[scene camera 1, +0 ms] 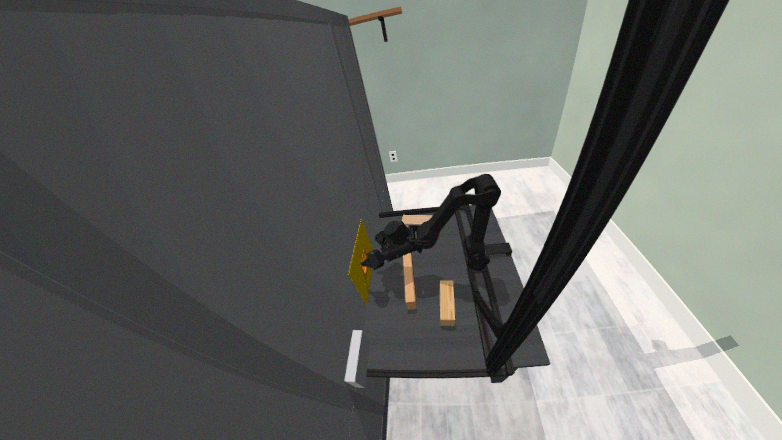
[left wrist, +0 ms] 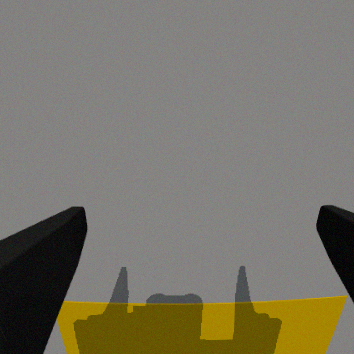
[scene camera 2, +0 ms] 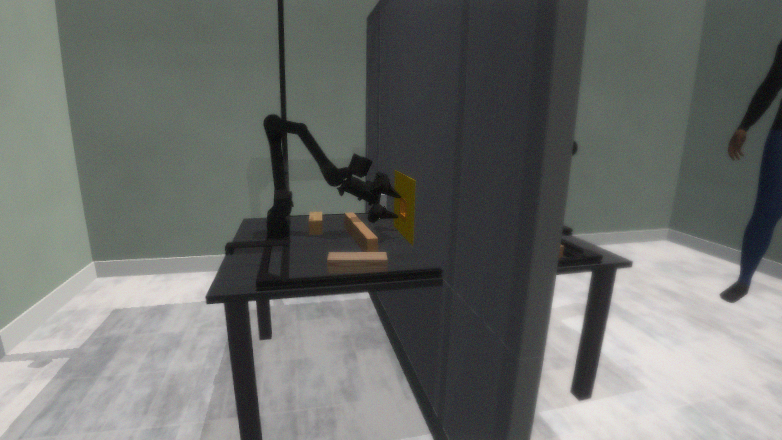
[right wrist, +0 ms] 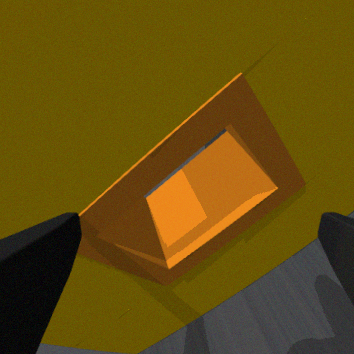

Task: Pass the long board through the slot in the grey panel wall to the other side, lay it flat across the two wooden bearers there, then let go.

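Frame: origin at the left arm's base, x right, y ahead, z up, level; millimetres.
Seen in the pictures: left gripper, between the fingertips: (left wrist: 204, 217); right gripper, between the fingertips: (scene camera 1: 368, 261) (scene camera 2: 399, 207) (right wrist: 202, 224); right arm's base, origin of its link: (scene camera 1: 477, 265) (scene camera 2: 277, 237).
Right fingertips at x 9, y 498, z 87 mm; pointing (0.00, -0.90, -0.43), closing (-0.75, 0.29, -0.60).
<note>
Offsets run from my right fingertips to a thing's top centre. "spot": to the spot under its first point. Level surfaces: height alone.
The grey panel wall (scene camera 1: 218, 164) (scene camera 2: 475, 136) (left wrist: 200, 125) has a yellow plate (scene camera 1: 359, 284) (scene camera 2: 404, 232) (left wrist: 305, 325) (right wrist: 125, 75) around an orange-lined slot {spot: dx +36, dy -25, dz -10 mm} (scene camera 2: 403, 207) (right wrist: 262, 145). No board shows in the slot. My right gripper (scene camera 1: 369, 251) (scene camera 2: 398, 206) (right wrist: 202, 224) is open and empty, rolled, with its tips close in front of the slot. A long orange-brown piece {dx -24, dy +146, dz -49 mm} (scene camera 1: 409, 284) (scene camera 2: 362, 230), perhaps the long board, lies behind it on the table. Two shorter pale blocks {dx +140, dy +283, dz -56 mm} (scene camera 1: 447, 300) {dx -286, dy +193, dz -68 mm} (scene camera 2: 357, 262) (scene camera 1: 416, 219) (scene camera 2: 315, 221) lie near it. My left gripper (left wrist: 204, 217) is open and empty, facing the wall's other side.
The black table {dz -106 mm} (scene camera 1: 404, 350) (scene camera 2: 229, 284) has dark rails along its edges. A white block {spot: dx +337, dy +2, dz -6 mm} (scene camera 1: 354, 355) is at the wall, lower in scene camera 1. Beyond the wall, a small part of an orange-brown piece {dx -269, dy -401, dz -62 mm} (scene camera 2: 561, 251) shows on the far table (scene camera 2: 615, 259). A person (scene camera 2: 762, 164) stands there.
</note>
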